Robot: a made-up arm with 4 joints. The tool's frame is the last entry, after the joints. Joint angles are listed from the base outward.
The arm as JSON. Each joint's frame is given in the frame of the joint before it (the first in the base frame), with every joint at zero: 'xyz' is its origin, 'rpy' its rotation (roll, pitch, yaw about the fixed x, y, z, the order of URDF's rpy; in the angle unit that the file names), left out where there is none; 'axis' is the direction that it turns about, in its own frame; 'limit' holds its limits. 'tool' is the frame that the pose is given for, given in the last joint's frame.
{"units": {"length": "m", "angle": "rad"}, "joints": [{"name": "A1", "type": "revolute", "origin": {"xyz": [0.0, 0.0, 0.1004]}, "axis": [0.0, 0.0, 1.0], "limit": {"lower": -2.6, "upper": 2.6}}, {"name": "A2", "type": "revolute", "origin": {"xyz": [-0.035, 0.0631, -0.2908], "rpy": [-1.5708, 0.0, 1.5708]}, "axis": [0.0, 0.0, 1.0], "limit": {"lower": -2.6, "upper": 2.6}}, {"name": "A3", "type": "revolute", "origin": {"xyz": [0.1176, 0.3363, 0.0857], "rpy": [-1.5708, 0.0, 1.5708]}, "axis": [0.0, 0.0, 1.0], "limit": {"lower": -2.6, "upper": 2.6}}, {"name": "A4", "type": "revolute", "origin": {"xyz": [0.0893, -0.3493, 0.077], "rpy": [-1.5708, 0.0, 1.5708]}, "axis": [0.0, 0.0, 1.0], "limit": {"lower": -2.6, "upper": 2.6}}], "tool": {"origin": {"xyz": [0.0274, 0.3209, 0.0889]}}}
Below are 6 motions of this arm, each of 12 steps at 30 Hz.
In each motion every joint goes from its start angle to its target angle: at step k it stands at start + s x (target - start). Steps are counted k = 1, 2, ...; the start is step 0. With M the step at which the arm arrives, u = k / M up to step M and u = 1 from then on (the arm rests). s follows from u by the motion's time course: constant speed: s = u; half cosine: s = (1 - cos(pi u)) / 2; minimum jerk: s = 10 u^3 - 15 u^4 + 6 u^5.
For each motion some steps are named. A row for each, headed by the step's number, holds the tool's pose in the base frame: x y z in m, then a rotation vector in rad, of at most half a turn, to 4 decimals.
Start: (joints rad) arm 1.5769 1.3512 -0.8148 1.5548
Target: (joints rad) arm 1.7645 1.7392 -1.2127 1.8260
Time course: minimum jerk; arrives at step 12
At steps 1, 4, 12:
1: -0.2228 -0.5811 -0.2286 -1.5725 0.8255 1.9444
4: -0.2325 -0.5502 -0.2188 -1.6079 0.8855 1.8763
12: -0.2745 -0.4154 -0.2250 -1.6306 1.0234 1.6239

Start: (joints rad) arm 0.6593 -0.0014 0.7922 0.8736
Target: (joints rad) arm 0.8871 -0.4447 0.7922 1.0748
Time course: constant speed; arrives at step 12
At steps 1, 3, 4, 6, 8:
1: -0.6348 -0.0550 -0.9303 -0.0526 -0.8729 1.4635
3: -0.6667 -0.0474 -0.9128 0.0263 -0.8847 1.5001
4: -0.6828 -0.0448 -0.9029 0.0661 -0.8902 1.5178
6: -0.7153 -0.0421 -0.8809 0.1464 -0.9003 1.5520
8: -0.7477 -0.0429 -0.8560 0.2275 -0.9093 1.5845

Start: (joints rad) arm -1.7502 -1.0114 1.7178 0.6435
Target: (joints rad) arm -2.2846 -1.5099 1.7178 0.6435
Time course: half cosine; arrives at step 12
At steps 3, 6, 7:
3: 0.9412 -0.2024 -0.3106 -1.3689 -1.4501 -1.7368
6: 0.8929 -0.3786 -0.1512 -1.4639 -1.5139 -1.9805
7: 0.8607 -0.4372 -0.0929 -1.5030 -1.5423 -2.0646

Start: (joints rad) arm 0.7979 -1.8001 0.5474 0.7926
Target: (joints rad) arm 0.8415 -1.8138 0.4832 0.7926
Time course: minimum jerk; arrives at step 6
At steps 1, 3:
1: -0.8528 -0.0051 0.2301 1.7730 -0.3867 0.6576
3: -0.8461 -0.0399 0.2302 1.7962 -0.3476 0.6917

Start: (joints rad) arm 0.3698 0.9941 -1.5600 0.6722
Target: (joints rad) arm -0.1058 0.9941 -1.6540 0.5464
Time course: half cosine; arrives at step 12
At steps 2, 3, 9, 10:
2: -0.2460 0.3278 -0.3474 -0.5171 1.4806 0.0090
3: -0.2294 0.3367 -0.3503 -0.4932 1.4932 -0.0335
9: -0.0729 0.3784 -0.3765 -0.2715 1.6008 -0.4055
10: -0.0552 0.3788 -0.3794 -0.2455 1.6125 -0.4466

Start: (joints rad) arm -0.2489 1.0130 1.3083 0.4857
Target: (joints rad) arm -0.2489 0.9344 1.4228 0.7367
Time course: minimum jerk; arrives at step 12
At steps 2, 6, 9, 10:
2: -0.3418 -0.3611 -0.8993 -1.2511 -0.8130 0.8580
6: -0.3282 -0.3802 -0.9247 -1.2925 -0.8171 0.9512
9: -0.3132 -0.3964 -0.9443 -1.3329 -0.8206 1.0272
10: -0.3103 -0.3991 -0.9474 -1.3403 -0.8211 1.0399

